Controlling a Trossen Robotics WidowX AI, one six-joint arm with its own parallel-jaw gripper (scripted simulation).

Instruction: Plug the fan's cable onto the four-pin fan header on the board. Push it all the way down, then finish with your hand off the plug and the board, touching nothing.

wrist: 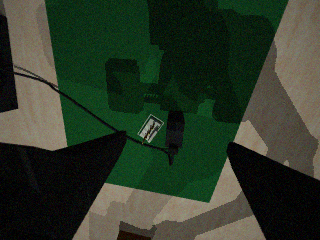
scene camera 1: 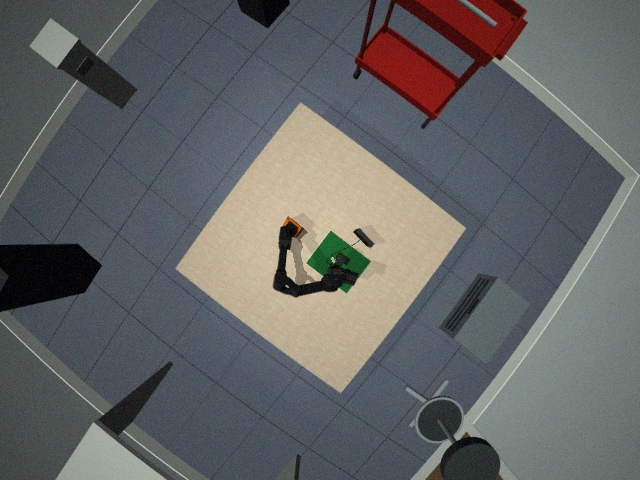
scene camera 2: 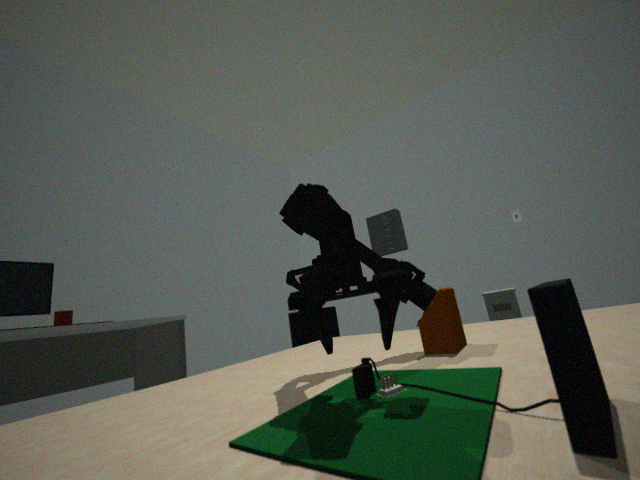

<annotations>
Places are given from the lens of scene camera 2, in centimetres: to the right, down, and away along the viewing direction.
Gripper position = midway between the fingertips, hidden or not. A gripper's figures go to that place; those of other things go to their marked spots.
gripper [scene camera 2: 357, 352]: 5, 16, 39
black fan plug [scene camera 2: 364, 383]: 6, 20, 37
black fan [scene camera 2: 581, 391]: 19, 11, 18
The marked spots on the black fan plug and the black fan are 24 cm apart.
</annotations>
